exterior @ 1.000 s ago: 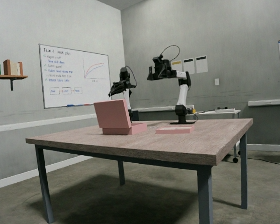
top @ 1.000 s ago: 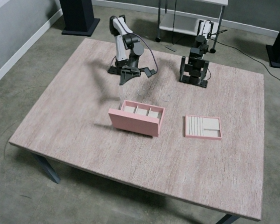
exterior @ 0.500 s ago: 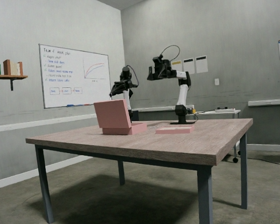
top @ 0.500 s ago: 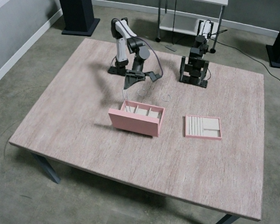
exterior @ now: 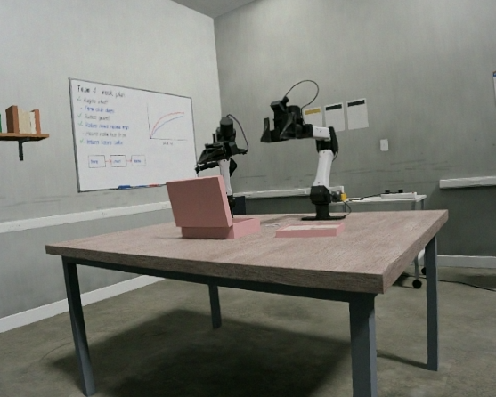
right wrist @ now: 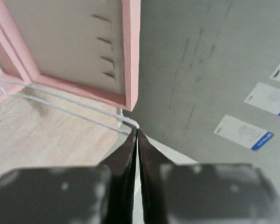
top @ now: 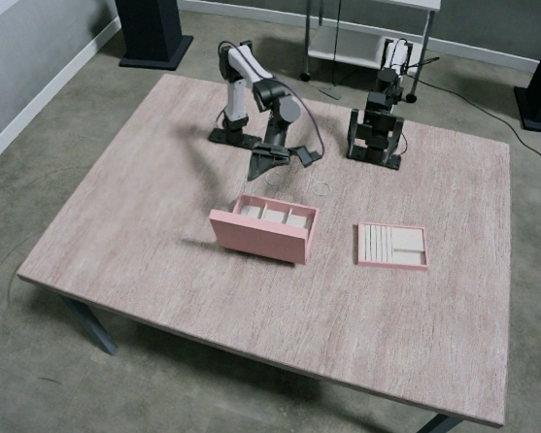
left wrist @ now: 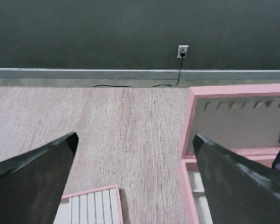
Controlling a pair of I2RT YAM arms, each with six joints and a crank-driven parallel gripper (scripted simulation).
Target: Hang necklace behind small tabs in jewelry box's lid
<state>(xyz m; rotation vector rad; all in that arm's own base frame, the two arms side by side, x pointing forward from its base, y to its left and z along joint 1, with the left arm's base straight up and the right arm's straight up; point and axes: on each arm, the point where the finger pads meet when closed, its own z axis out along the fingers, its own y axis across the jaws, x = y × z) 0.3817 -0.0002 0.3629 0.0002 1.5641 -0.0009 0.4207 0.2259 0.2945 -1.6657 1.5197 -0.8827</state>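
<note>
Right now my right hand is 180 mm above the pink jewelry box, 50 mm to the right of it and 20 mm past it. Round my right hand: pink tray 430 mm to the left, 290 mm below, 50 mm behind.
</note>
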